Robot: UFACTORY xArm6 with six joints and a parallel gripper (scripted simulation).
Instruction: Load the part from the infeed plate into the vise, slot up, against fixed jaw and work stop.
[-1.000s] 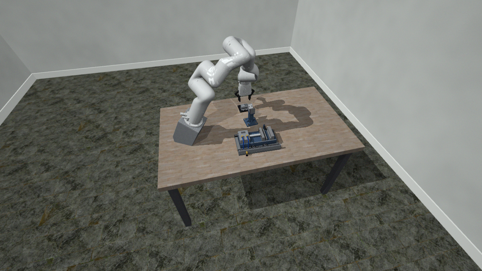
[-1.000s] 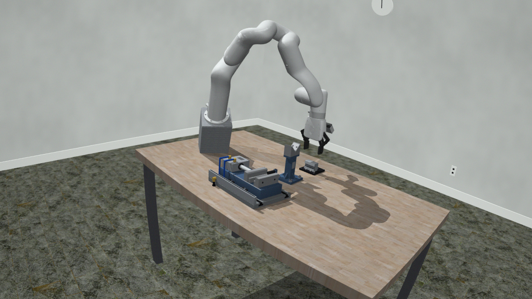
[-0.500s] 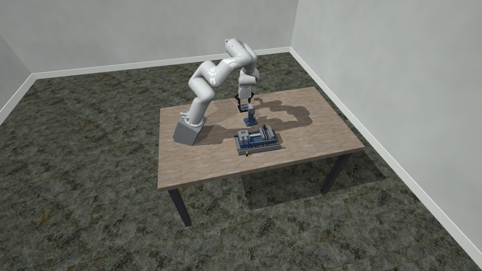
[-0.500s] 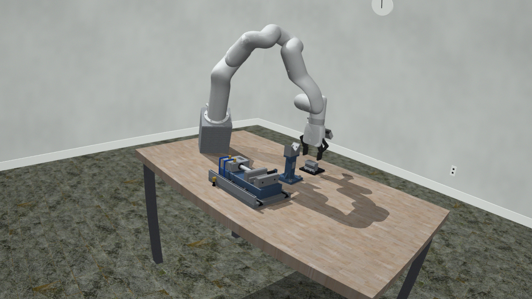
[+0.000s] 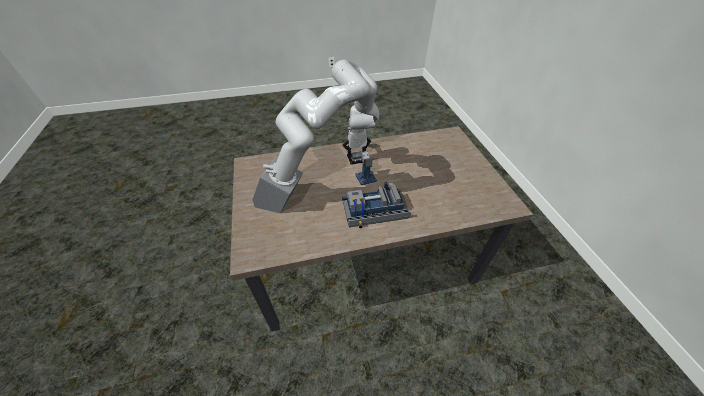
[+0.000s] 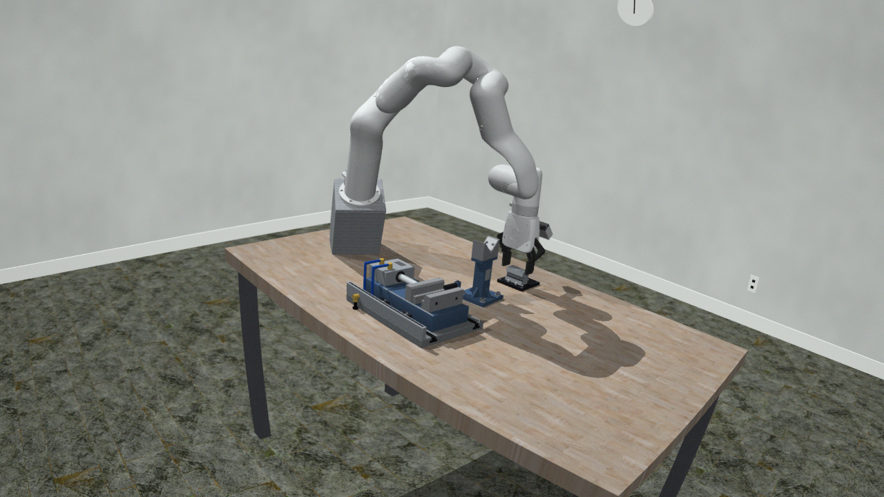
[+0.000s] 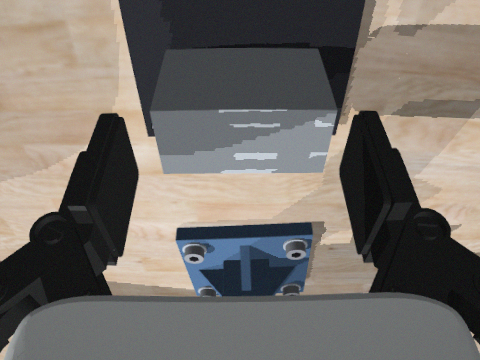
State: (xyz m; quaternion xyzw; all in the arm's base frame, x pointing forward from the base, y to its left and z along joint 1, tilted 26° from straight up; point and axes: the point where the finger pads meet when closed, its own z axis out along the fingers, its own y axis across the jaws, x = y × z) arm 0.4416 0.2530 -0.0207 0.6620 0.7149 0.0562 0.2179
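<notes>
Right now the grey block is 30 mm below my hand. From my hand the other things lie so: dark work stop rod 70 mm ahead, 340 mm to the right, 30 mm above; then blue v-block stand 10 mm ahead, 160 mm to the right; then black infeed plate 10 mm to the left, 50 mm below.
</notes>
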